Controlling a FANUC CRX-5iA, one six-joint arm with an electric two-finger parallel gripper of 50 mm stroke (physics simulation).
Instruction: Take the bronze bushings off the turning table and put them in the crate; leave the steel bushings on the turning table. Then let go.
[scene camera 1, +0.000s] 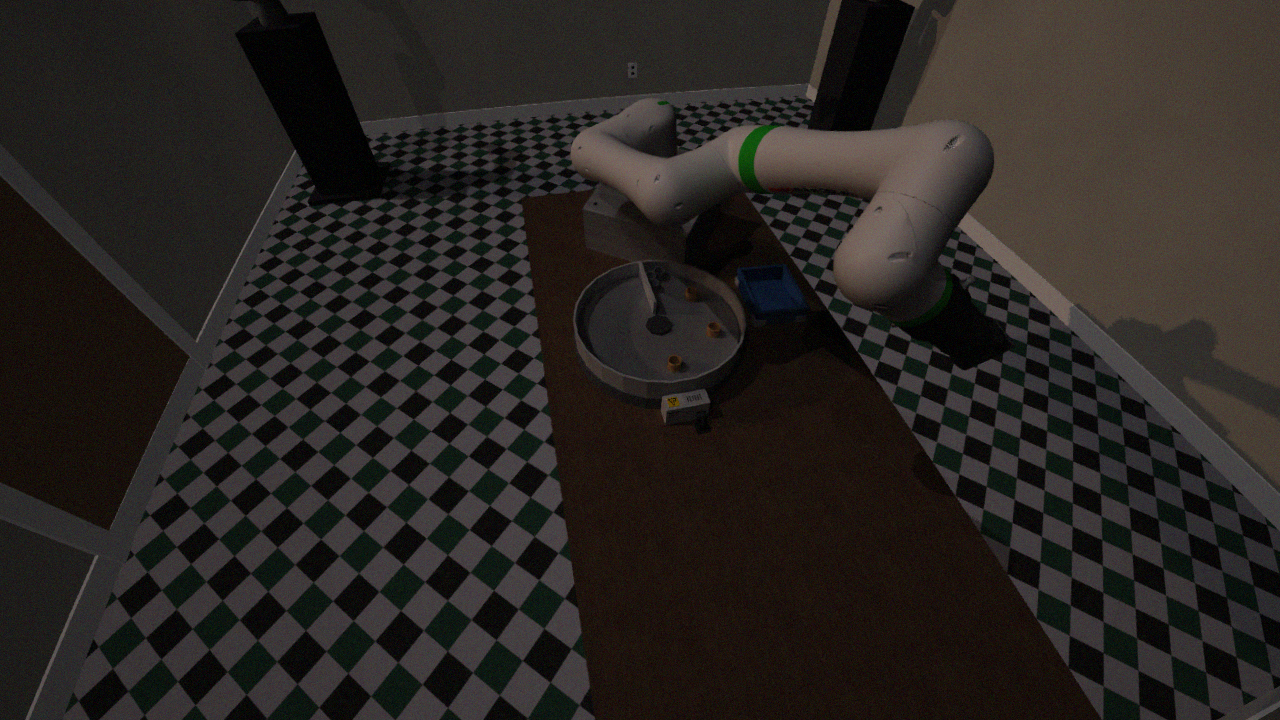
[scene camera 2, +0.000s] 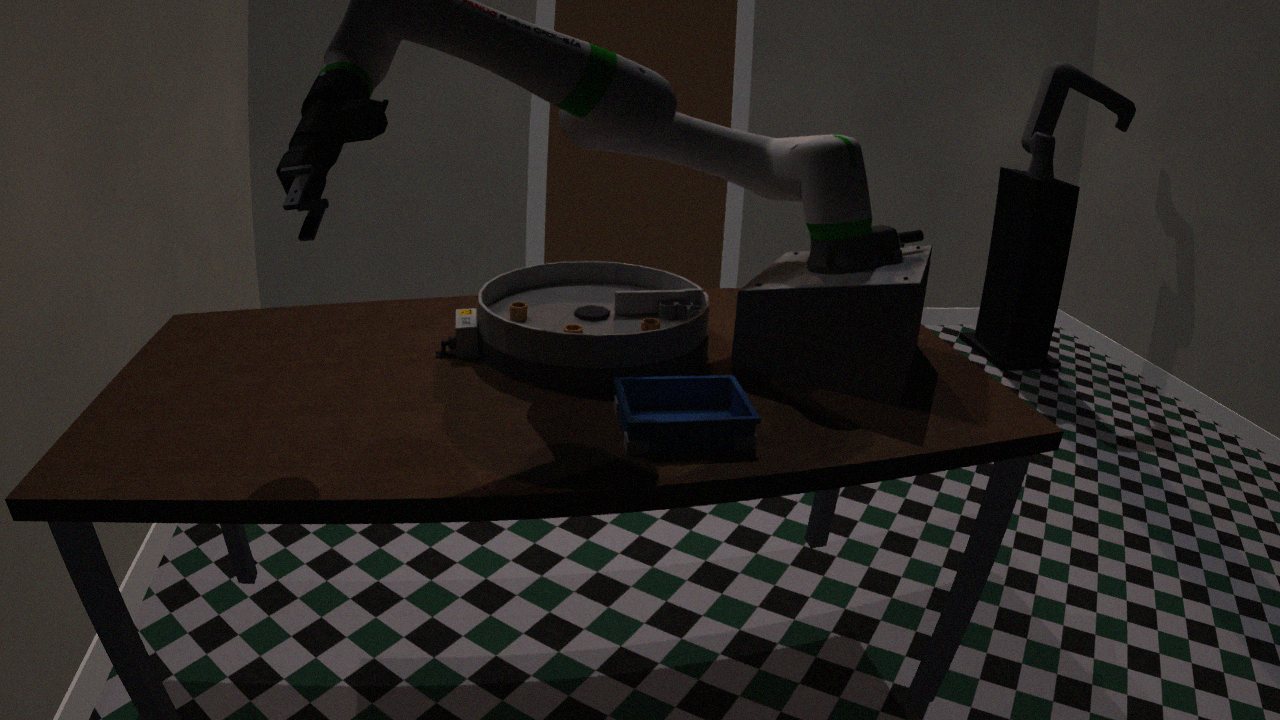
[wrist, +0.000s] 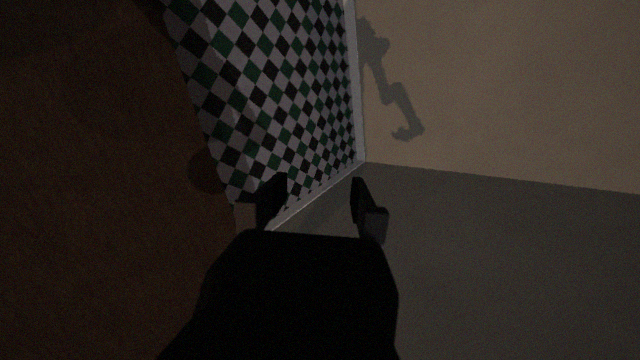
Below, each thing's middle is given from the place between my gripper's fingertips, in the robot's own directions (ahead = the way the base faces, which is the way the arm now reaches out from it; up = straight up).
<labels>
Now: hand 52 cm past the blue crate (scene camera 2: 659, 413), 11 cm to the left of it and 32 cm above it. The rest, counted from my hand: grey turning table (scene camera 1: 624, 334) (41 cm behind, 46 cm to the right, 30 cm below).
</labels>
